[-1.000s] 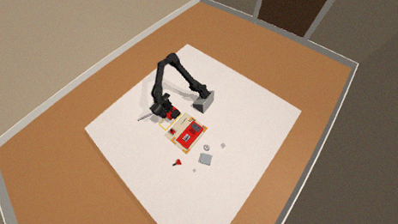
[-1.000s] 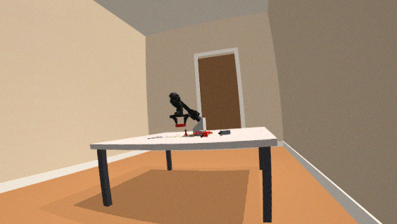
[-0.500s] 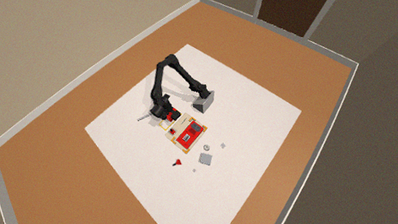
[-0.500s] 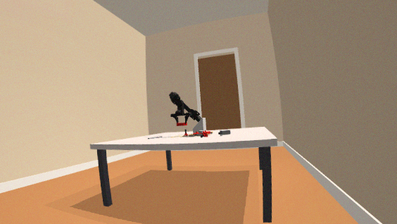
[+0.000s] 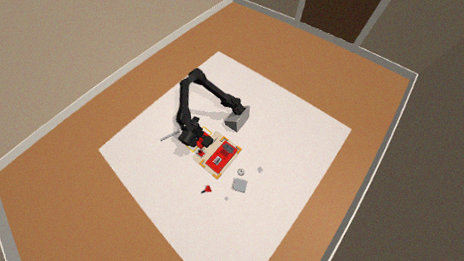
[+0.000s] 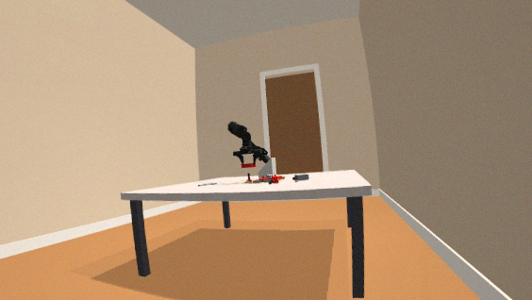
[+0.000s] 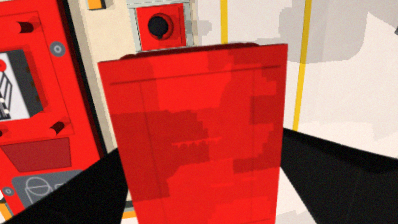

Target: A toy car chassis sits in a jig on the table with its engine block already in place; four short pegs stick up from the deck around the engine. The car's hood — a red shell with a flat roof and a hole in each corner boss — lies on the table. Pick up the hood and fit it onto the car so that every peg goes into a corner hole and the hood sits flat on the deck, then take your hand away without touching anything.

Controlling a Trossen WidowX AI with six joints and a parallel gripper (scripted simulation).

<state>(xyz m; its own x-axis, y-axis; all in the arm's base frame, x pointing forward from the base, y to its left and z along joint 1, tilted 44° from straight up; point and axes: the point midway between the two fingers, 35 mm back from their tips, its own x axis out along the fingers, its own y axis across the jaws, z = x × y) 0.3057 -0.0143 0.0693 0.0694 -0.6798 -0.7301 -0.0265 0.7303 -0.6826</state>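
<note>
My gripper tip is now 15 cm to the right of the grey engine block, 8 cm above it and 2 cm short of it. Round my gripper tip: thin grey rod (25 cm to the right, 11 cm ahead, 10 cm below); then red hood (right at my gripper tip); then tiny grey piece (38 cm to the left, 11 cm below, 11 cm behind).
</note>
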